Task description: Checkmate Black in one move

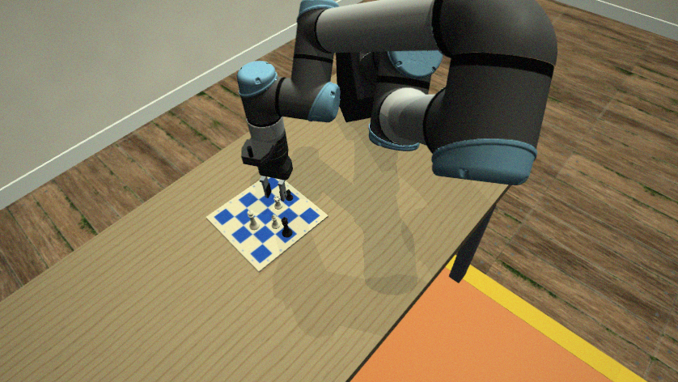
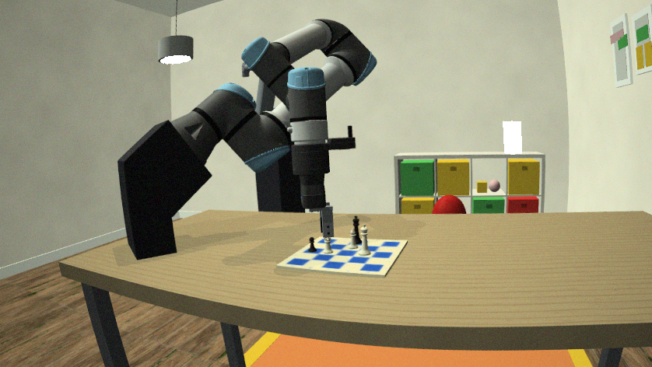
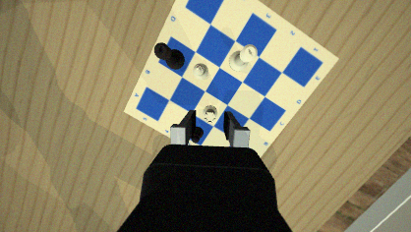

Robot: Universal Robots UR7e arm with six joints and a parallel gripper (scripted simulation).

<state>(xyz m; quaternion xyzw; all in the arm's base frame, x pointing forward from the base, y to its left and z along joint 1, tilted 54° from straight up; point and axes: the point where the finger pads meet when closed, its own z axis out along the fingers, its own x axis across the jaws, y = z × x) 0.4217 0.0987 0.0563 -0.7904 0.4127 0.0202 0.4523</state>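
The black pawn lies 4 cm behind my hand, 1 cm to the right of it and 4 cm below it. From my hand the other things lie so: blue-and-cream chessboard: 4 cm ahead, 1 cm to the left, 6 cm below; black king: 2 cm ahead, 9 cm to the left, 3 cm below; tall white piece: 8 cm ahead, 3 cm to the left, 3 cm below.
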